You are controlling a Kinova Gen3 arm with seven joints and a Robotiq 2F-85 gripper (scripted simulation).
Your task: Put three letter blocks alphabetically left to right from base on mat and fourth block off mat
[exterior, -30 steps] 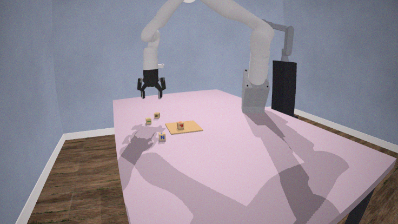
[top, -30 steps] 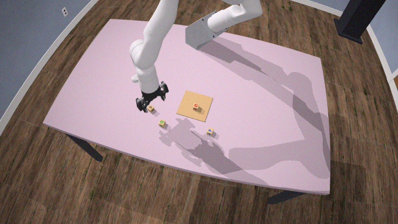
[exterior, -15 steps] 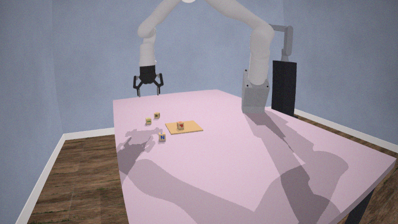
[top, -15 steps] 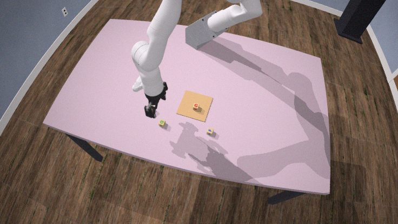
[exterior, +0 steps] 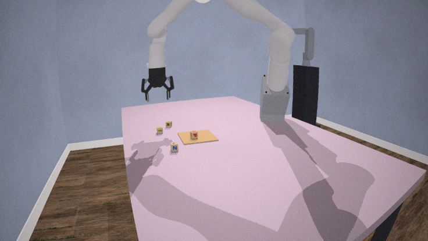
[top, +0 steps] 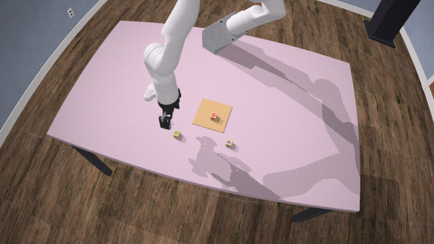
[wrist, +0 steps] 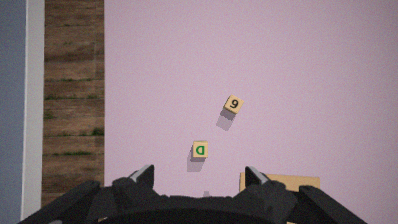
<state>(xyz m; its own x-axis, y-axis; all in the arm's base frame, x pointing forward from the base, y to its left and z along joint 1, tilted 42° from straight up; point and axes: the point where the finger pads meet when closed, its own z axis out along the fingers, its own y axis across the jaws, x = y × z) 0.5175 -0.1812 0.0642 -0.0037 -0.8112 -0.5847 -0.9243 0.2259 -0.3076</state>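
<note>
The tan mat lies 150 mm below my hand, 140 mm behind it and 120 mm to the left of it. From my hand the other things lie so: blue N block 220 mm to the left, 140 mm below, 20 mm behind; then green D block 140 mm below.
</note>
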